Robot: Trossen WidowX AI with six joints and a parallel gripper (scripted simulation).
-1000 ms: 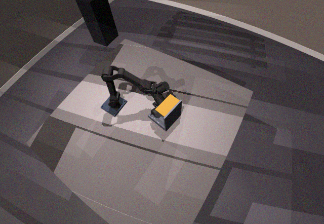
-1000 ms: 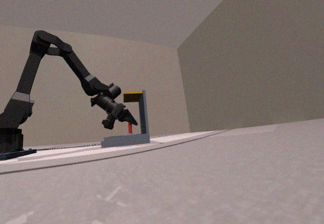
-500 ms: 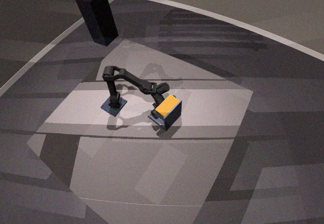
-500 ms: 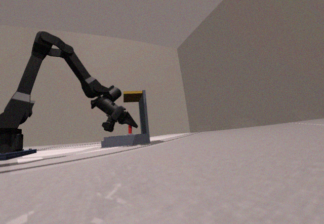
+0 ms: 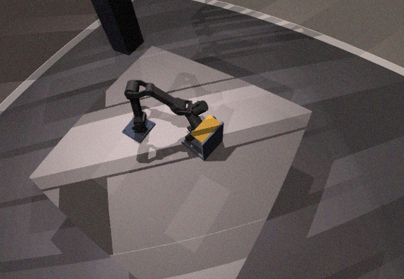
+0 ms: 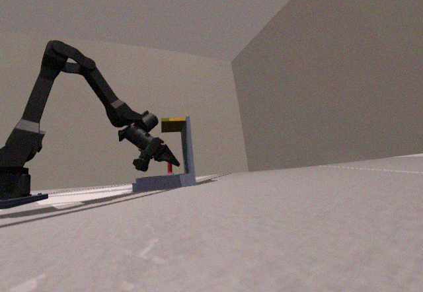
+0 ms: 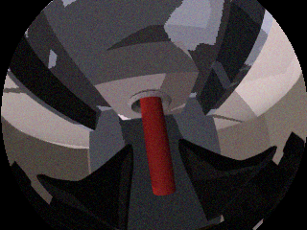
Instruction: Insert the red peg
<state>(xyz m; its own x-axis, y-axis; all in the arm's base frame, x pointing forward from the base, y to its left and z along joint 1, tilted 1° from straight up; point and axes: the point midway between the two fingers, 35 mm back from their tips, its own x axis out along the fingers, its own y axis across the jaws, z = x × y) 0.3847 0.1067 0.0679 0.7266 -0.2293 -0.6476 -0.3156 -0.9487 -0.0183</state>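
Right now my gripper tip is 30 mm past the red peg, 10 mm to the right of it and 10 mm above it. Also, from my gripper tip: back wall (40 mm above, 30 mm ahead, 10 mm to the right); then roof (130 mm above, 20 mm behind, 10 mm to the right).
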